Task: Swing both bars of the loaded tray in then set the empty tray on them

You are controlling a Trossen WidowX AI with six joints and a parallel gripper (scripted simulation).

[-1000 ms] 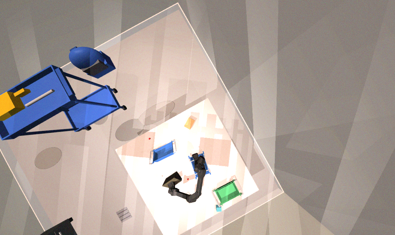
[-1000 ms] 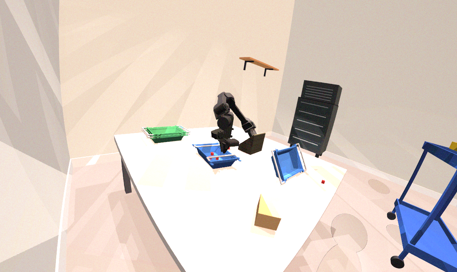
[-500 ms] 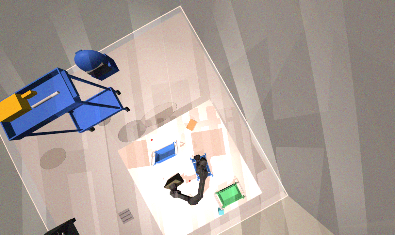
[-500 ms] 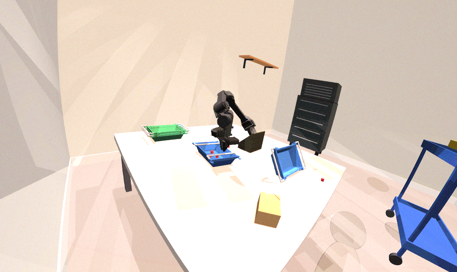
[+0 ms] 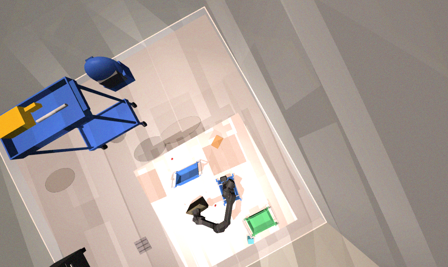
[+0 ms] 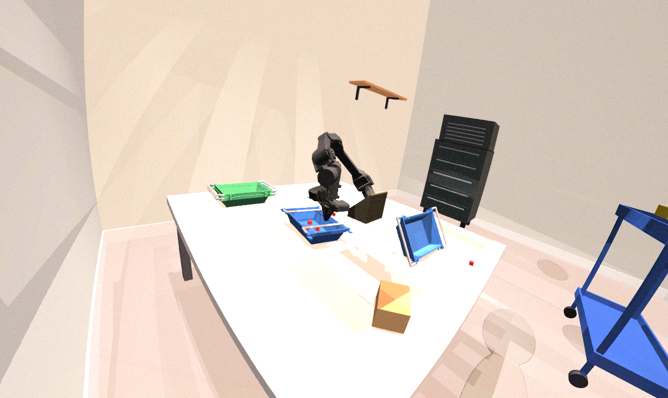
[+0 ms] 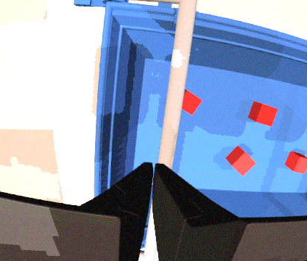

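Right now my gripper tip is 29 cm to the right of the blue tray, 28 cm past it and 1 cm above it. Also, from my gripper tip: red block 8 cm below, 7 cm to the right, 4 cm behind; tan box 39 cm to the left, 15 cm ahead, 6 cm below.
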